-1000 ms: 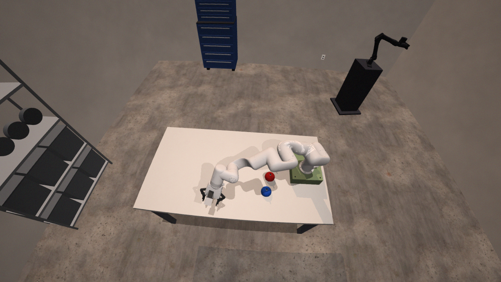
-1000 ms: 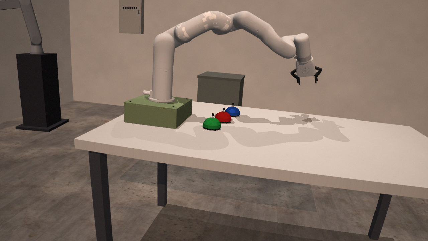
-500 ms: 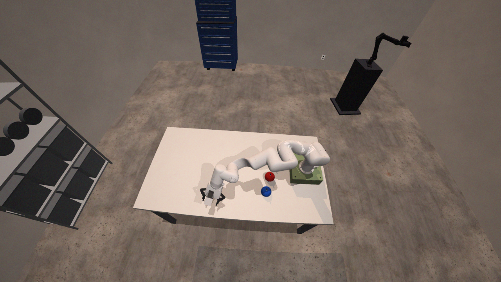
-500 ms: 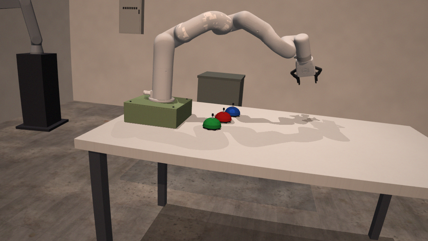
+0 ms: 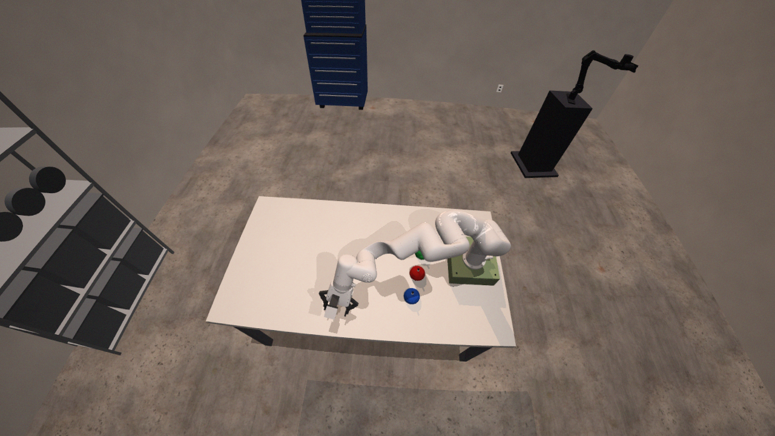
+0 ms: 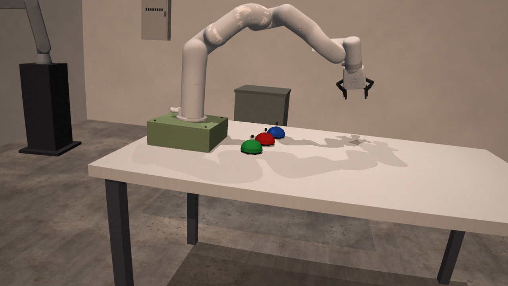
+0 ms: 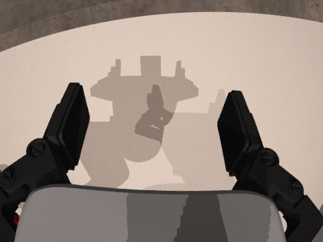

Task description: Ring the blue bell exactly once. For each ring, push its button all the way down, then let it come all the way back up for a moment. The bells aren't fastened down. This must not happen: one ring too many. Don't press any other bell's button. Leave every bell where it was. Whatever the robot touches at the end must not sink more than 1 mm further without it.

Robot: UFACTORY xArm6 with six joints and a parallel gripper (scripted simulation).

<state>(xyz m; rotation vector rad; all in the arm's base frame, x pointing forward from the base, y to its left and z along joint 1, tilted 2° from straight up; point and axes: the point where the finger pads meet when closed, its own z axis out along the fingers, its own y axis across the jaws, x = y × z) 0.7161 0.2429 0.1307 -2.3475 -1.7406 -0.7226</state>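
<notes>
My gripper is now 360 mm past the blue bell, 160 mm above it and 100 mm to the left of it. Round my hand: red bell: 410 mm behind, 230 mm to the right, 160 mm below; green bell: 460 mm behind, 350 mm to the right, 160 mm below.
</notes>
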